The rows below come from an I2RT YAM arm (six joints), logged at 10 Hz.
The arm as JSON. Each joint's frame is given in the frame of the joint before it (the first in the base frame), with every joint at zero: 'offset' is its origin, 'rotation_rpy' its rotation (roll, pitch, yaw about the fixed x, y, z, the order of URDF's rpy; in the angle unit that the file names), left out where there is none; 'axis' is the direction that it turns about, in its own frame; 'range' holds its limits. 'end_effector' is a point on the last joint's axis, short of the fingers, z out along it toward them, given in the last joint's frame.
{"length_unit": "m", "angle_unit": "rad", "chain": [
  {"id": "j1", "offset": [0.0, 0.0, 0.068], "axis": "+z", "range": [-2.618, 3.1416]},
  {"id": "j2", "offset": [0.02, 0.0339, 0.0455], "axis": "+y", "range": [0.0, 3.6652]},
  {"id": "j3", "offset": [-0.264, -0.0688, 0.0], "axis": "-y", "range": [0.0, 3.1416]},
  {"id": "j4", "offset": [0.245, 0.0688, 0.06], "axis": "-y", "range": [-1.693, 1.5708]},
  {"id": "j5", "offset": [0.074, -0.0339, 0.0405], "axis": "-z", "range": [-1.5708, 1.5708]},
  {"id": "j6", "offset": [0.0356, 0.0, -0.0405], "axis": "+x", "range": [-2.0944, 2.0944]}
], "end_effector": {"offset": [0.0, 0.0, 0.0], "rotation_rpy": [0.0, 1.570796, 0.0]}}
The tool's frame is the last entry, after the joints.
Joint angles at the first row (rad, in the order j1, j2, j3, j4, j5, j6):
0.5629, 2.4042, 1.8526, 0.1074, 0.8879, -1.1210
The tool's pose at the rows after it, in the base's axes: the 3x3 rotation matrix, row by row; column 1 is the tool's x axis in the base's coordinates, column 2 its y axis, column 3 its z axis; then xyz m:
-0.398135 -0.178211 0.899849; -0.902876 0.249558 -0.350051; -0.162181 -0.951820 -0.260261; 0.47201 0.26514 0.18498
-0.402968 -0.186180 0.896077; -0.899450 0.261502 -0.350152; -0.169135 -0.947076 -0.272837; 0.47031 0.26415 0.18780
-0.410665 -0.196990 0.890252; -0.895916 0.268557 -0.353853; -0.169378 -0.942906 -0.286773; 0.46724 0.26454 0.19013
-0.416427 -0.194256 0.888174; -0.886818 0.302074 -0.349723; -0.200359 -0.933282 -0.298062; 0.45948 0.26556 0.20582
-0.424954 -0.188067 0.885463; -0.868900 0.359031 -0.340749; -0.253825 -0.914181 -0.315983; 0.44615 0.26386 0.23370
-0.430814 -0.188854 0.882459; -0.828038 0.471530 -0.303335; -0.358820 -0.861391 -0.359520; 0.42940 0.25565 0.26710
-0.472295 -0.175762 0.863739; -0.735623 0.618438 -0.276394; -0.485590 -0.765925 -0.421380; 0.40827 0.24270 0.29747
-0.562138 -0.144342 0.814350; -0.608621 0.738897 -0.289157; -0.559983 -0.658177 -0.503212; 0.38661 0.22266 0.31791
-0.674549 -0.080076 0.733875; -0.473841 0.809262 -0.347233; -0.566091 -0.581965 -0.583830; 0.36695 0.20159 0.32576
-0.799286 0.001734 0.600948; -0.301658 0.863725 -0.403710; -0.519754 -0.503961 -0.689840; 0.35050 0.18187 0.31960
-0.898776 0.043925 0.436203; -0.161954 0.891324 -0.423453; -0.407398 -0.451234 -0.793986; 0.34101 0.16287 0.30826
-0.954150 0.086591 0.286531; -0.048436 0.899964 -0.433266; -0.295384 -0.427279 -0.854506; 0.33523 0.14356 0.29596
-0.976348 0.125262 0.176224; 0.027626 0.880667 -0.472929; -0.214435 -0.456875 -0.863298; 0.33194 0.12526 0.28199
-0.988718 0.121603 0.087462; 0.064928 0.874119 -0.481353; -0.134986 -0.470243 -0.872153; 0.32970 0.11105 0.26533
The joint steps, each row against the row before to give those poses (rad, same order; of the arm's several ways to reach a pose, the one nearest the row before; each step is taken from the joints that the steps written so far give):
0.0000, -0.0255, 0.0000, -0.0069, 0.0007, 0.0573
0.0000, -0.0107, 0.0000, -0.0309, -0.0030, 0.0240
0.0038, -0.0107, 0.0000, -0.0373, 0.0034, 0.0244
0.0095, -0.0408, 0.0000, -0.0619, 0.0012, 0.0519
0.0111, -0.0725, 0.0000, -0.1018, -0.0046, 0.0832
0.0027, -0.0931, 0.0000, -0.1374, -0.0481, 0.1461
-0.0004, -0.0961, 0.0000, -0.1705, -0.0480, 0.2159
-0.0122, -0.0832, 0.0000, -0.2063, -0.0325, 0.2350
-0.0168, -0.0541, 0.0000, -0.2179, -0.0034, 0.2246
-0.0229, -0.0176, 0.0000, -0.2384, -0.0401, 0.2587
-0.0374, 0.0050, -0.0053, -0.1889, -0.0938, 0.1629
-0.0454, 0.0000, -0.0344, -0.1098, -0.0786, 0.0908
-0.0435, 0.0000, -0.0538, -0.0564, -0.0129, 0.0484
-0.0374, 0.0004, -0.0659, -0.0096, -0.0275, -0.0008

